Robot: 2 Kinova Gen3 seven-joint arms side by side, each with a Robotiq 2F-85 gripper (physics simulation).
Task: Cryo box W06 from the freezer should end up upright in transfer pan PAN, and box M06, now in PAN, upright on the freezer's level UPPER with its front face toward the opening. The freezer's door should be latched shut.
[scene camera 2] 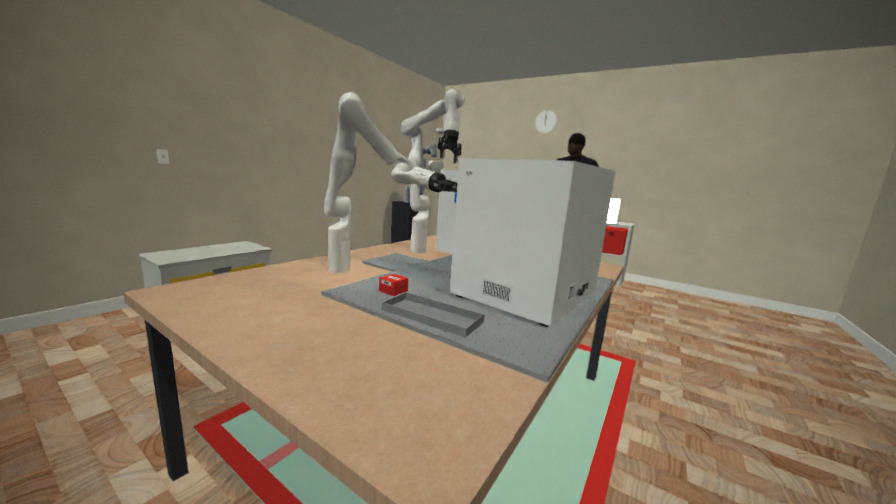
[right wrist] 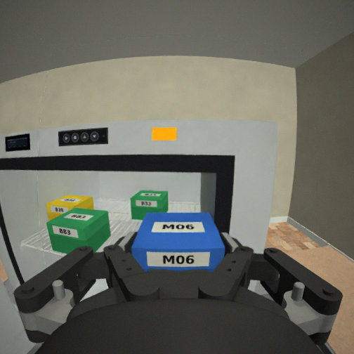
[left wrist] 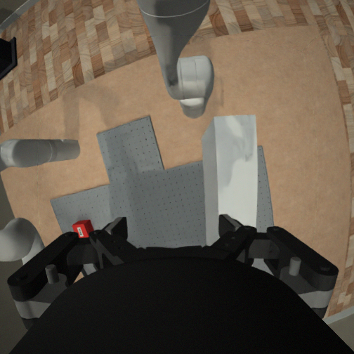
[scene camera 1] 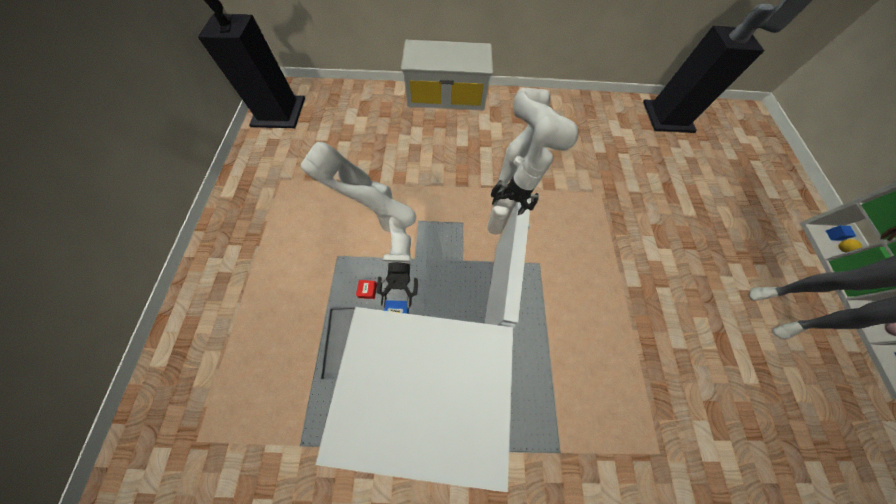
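Note:
My right gripper point(scene camera 1: 396, 300) point(scene camera 2: 455, 186) is shut on blue box M06 point(scene camera 1: 395, 306) point(scene camera 2: 455, 197) point(right wrist: 178, 232), holding it upright before the freezer point(scene camera 1: 419, 394) point(scene camera 2: 513, 231) point(right wrist: 255, 190); its label faces the right wrist camera. In the right wrist view, a wire shelf point(right wrist: 39, 244) shows beyond it. The freezer door point(scene camera 1: 515, 269) point(scene camera 2: 446, 219) point(left wrist: 235, 175) stands open. My left gripper point(scene camera 1: 516, 204) point(scene camera 2: 449, 158) point(left wrist: 172, 226) is open and empty, high by the door's outer end. The grey pan point(scene camera 1: 326, 344) point(scene camera 2: 407, 316) is empty. A red box point(scene camera 1: 366, 288) point(scene camera 2: 393, 283) point(left wrist: 82, 229) sits beside it, its label too small to read.
On the freezer shelf stand green box B83 point(right wrist: 80, 232), a yellow box point(right wrist: 70, 204) left behind it, and another green box point(right wrist: 149, 205) farther back, beyond M06. The freezer's right side wall point(right wrist: 207, 192) is close to M06's path side. The grey perforated mat point(scene camera 1: 438, 288) lies under the freezer.

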